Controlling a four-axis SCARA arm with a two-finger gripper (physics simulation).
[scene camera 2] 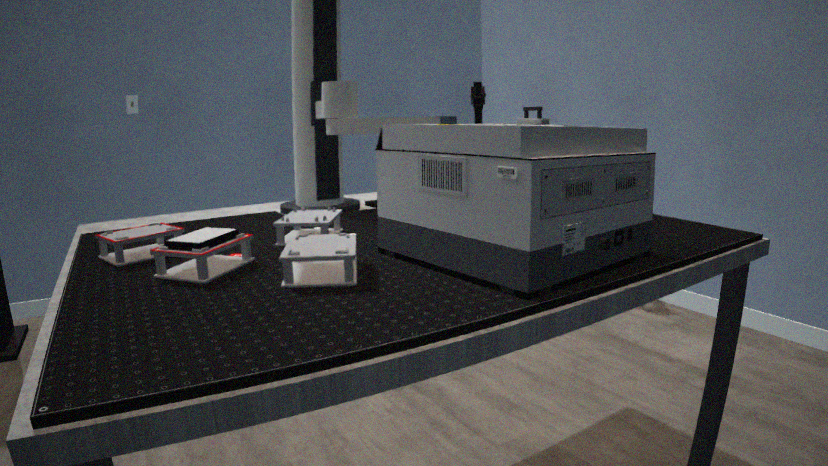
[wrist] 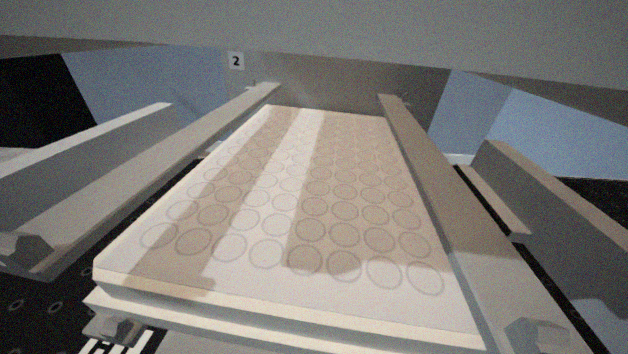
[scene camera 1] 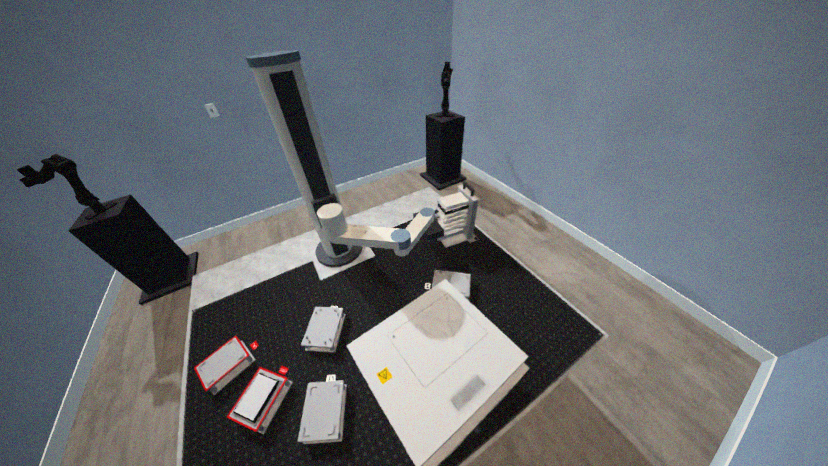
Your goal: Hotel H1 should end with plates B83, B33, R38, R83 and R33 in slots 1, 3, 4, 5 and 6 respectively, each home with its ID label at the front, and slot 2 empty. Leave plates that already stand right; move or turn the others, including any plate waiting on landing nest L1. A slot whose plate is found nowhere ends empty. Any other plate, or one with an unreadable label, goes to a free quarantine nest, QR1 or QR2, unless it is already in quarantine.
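Observation:
Hotel H1 point(scene camera 1: 473, 215) stands at the back right in scene camera 1, with several stacked plates whose labels are too small to read there. In the wrist view a white plate point(wrist: 310, 200) lies low in the hotel, below the rails beside the "2" mark point(wrist: 236, 60); its near edge shows no label. My gripper point(wrist: 320, 137) is open, its fingers along both sides of this plate, outside the rails and apart from it. A white plate with a black base point(scene camera 1: 254, 396) point(scene camera 2: 202, 237) rests on a red-rimmed nest. The other red-rimmed nest point(scene camera 1: 224, 363) point(scene camera 2: 139, 233) holds no plate.
A large white instrument point(scene camera 1: 428, 347) point(scene camera 2: 451, 196) stands on the black table board. Two pale nests point(scene camera 1: 323, 328) point(scene camera 1: 322, 411) without plates stand left of it, and another pale stand point(scene camera 1: 454, 281) is behind it. The hotel's rails point(wrist: 150, 145) point(wrist: 425, 175) are close to the fingers.

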